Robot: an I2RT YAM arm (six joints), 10 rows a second.
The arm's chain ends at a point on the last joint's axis. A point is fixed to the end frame.
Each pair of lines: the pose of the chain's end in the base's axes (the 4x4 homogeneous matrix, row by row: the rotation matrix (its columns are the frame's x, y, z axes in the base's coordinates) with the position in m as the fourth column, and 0 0 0 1 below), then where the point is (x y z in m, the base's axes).
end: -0.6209 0.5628 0.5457 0.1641; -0.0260 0.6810 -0.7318 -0.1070; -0.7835 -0.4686 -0.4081 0.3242; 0 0 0 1
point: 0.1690 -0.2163 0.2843
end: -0.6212 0.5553 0.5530 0.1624; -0.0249 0.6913 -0.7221 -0.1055; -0.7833 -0.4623 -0.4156 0.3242; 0 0 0 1
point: 0.1685 -0.2144 0.2833
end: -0.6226 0.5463 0.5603 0.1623; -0.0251 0.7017 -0.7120 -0.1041; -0.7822 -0.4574 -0.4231 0.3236; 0 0 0 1
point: 0.1695 -0.2126 0.2817
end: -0.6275 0.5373 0.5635 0.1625; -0.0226 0.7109 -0.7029 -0.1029; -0.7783 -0.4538 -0.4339 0.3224; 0 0 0 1
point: 0.1704 -0.2109 0.2794
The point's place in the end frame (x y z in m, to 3 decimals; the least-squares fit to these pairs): 0.031 -0.053 0.099
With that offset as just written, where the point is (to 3 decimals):
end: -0.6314 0.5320 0.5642 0.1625; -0.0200 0.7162 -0.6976 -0.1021; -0.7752 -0.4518 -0.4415 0.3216; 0 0 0 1
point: 0.171 -0.210 0.278
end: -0.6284 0.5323 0.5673 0.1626; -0.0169 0.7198 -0.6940 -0.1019; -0.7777 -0.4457 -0.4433 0.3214; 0 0 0 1
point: 0.171 -0.209 0.277
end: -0.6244 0.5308 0.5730 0.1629; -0.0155 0.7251 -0.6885 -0.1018; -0.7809 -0.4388 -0.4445 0.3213; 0 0 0 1
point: 0.172 -0.209 0.276
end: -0.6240 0.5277 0.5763 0.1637; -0.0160 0.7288 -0.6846 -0.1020; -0.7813 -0.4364 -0.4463 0.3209; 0 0 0 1
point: 0.173 -0.209 0.276
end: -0.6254 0.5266 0.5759 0.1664; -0.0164 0.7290 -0.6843 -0.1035; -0.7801 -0.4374 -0.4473 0.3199; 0 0 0 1
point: 0.176 -0.210 0.275
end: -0.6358 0.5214 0.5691 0.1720; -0.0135 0.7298 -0.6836 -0.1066; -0.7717 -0.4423 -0.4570 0.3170; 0 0 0 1
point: 0.181 -0.213 0.271
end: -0.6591 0.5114 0.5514 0.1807; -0.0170 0.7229 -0.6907 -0.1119; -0.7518 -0.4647 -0.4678 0.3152; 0 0 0 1
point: 0.188 -0.219 0.270
